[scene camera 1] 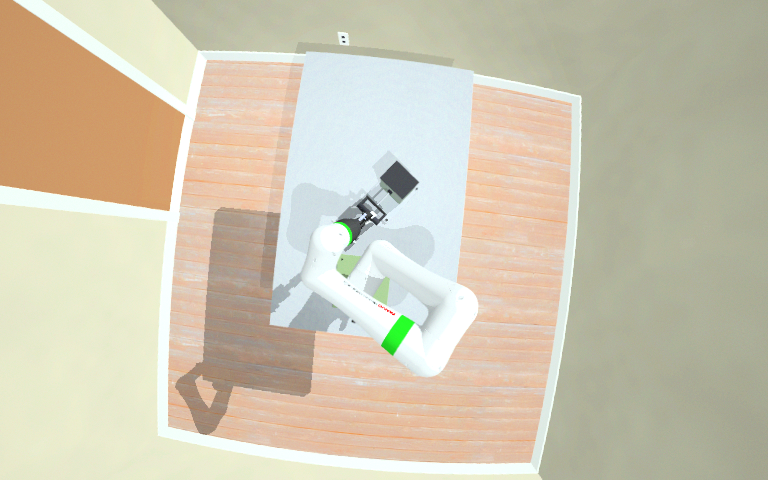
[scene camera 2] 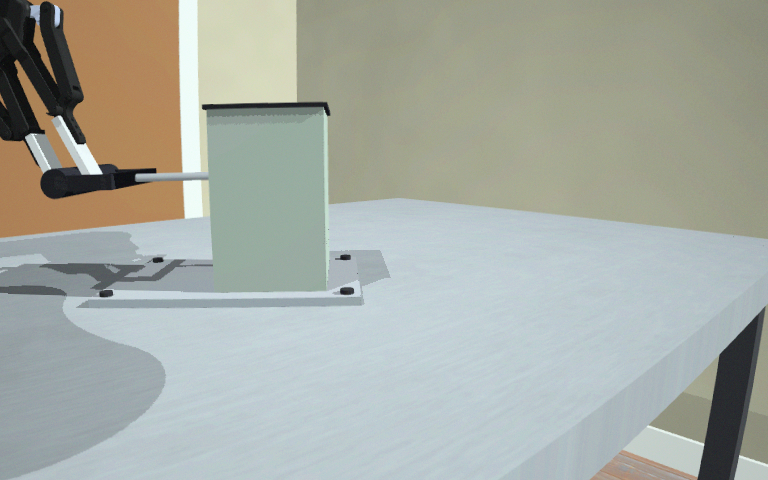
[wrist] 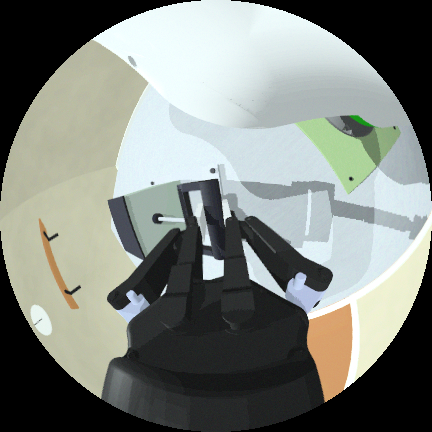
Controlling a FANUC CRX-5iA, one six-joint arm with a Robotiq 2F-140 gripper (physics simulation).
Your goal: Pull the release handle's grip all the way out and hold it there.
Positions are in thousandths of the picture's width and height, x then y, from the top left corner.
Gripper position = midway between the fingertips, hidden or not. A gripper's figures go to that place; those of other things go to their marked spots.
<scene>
The gripper (scene camera 2: 104,386) is 58 cm from the lens. A bolted base plate (scene camera 2: 230,591): 54 cm from the lens.
</scene>
